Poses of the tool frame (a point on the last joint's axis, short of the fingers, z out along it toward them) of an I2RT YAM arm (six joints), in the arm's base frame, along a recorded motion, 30 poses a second.
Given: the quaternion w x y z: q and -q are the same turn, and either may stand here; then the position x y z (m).
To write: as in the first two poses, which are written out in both.
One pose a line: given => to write
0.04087, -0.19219, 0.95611, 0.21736, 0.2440, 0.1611, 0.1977 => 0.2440, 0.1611, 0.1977, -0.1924, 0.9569, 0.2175, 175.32
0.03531, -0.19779, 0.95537, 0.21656, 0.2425, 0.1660, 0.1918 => 0.2425, 0.1660, 0.1918, -0.1979, 0.9560, 0.2167, 175.95
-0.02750, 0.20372, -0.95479, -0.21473, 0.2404, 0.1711, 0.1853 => 0.2404, 0.1711, 0.1853, -0.2038, 0.9552, 0.2148, 176.85
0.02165, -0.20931, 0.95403, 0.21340, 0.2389, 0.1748, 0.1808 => 0.2389, 0.1748, 0.1808, -0.2094, 0.9543, 0.2135, 177.52
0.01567, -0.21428, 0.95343, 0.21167, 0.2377, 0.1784, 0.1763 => 0.2377, 0.1784, 0.1763, -0.2143, 0.9535, 0.2117, 178.20
